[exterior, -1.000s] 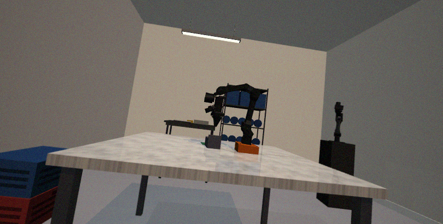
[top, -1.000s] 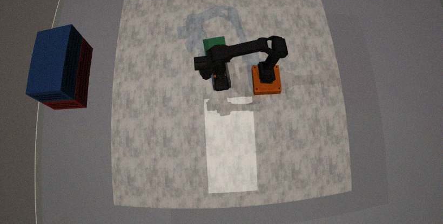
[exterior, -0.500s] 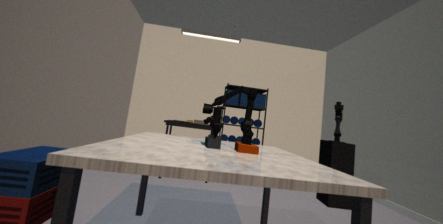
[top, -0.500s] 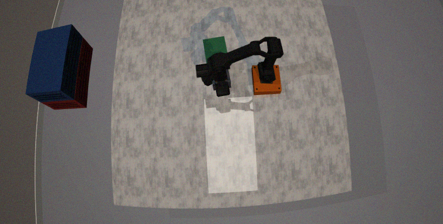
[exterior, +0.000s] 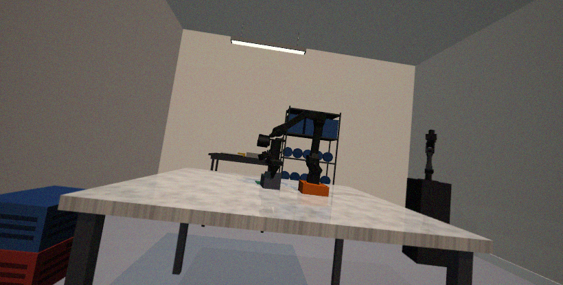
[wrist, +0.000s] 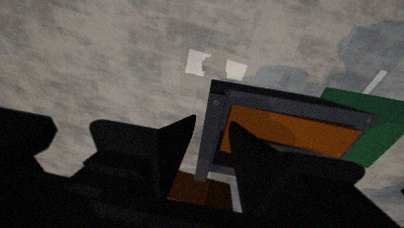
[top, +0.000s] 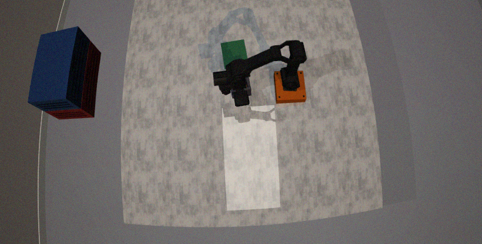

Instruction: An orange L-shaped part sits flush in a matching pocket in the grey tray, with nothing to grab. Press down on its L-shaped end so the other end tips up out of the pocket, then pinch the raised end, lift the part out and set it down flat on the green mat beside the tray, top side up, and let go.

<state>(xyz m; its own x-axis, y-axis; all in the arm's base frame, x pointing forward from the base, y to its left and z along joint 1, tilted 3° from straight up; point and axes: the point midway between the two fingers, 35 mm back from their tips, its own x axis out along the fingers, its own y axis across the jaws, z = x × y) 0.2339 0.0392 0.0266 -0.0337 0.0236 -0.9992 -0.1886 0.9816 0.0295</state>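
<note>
Right now my gripper tip is 6 cm to the left of the orange L-shaped part and 1 cm above it. The rest, counted from my gripper tip: green mat (22 cm to the right, 7 cm below, 3 cm ahead).
</note>
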